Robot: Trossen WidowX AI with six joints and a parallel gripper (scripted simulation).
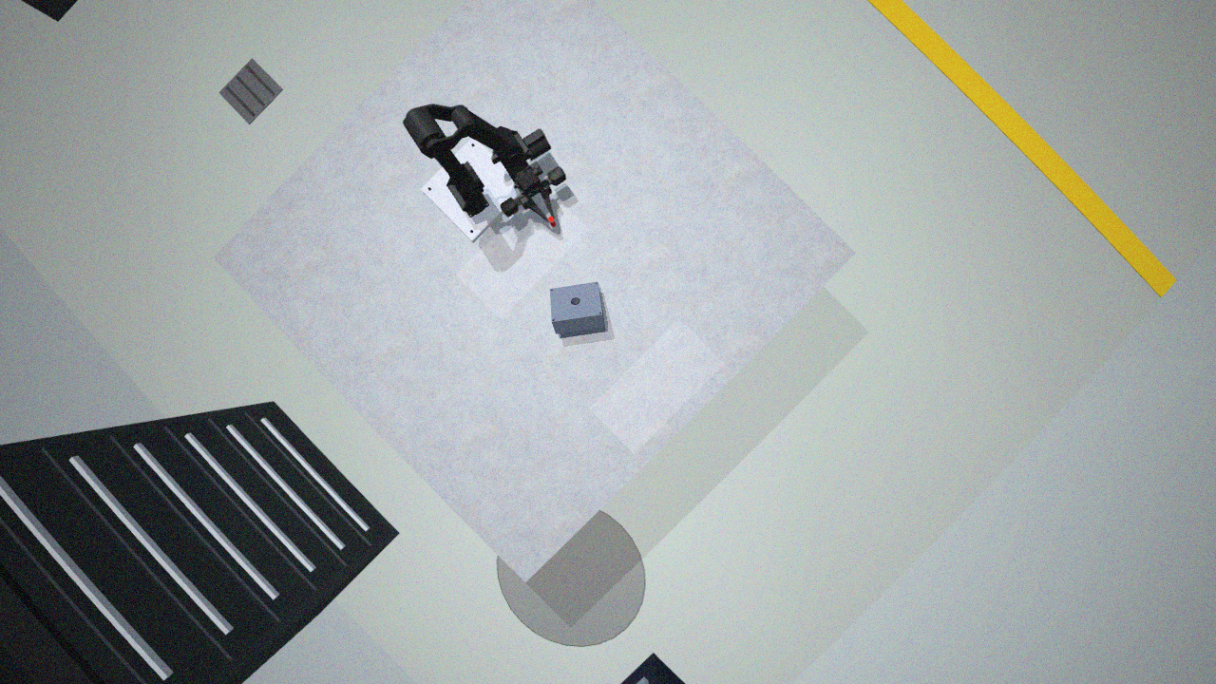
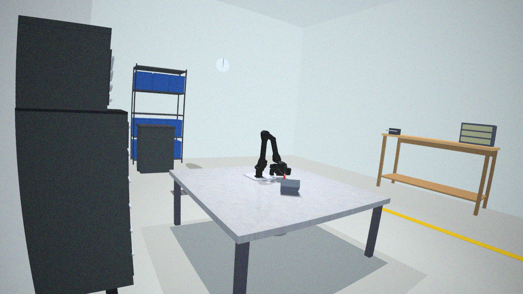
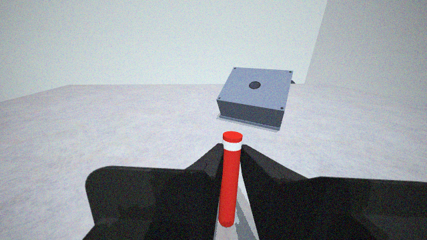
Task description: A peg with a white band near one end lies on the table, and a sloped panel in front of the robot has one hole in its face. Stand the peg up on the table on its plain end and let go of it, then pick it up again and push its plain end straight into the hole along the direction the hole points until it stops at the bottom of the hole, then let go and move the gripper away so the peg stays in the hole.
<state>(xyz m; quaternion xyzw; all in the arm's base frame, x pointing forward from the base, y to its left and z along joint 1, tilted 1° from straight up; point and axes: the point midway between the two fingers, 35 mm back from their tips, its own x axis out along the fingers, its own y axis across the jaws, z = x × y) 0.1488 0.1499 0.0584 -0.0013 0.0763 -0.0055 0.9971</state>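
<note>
Now: the red peg 1 cm below my gripper tip. The rest, counted from my gripper tip: blue-grey sloped panel: 23 cm ahead, 7 cm to the right, 1 cm below.
</note>
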